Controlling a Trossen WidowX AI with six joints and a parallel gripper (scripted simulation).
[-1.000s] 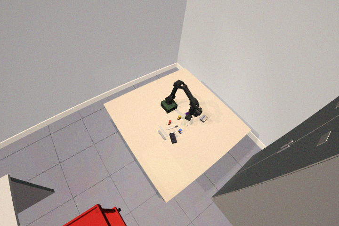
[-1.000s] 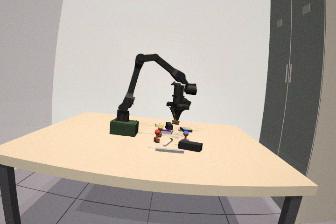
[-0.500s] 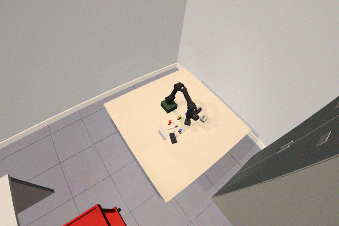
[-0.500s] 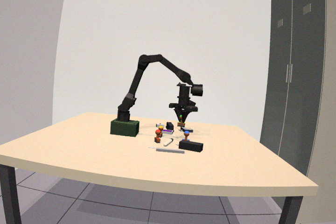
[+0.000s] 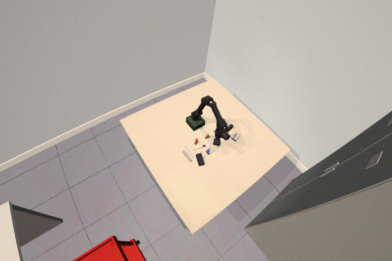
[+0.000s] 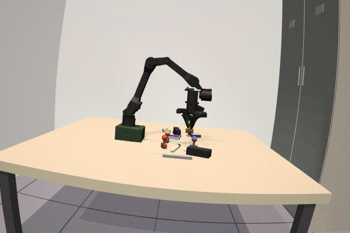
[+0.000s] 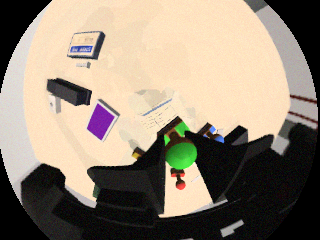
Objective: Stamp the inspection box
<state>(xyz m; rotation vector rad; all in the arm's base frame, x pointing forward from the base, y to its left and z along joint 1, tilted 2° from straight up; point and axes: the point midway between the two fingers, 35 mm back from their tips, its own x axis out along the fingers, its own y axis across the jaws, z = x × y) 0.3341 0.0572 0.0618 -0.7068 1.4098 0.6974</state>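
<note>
My gripper tip is 1 cm past the pale card and 9 cm above it. Round my gripper tip: green-knobbed stamp (right at my gripper tip); yellow-knobbed stamp (12 cm behind, 2 cm to the right, 7 cm below); blue-knobbed stamp (4 cm ahead, 10 cm to the right, 7 cm below).
</note>
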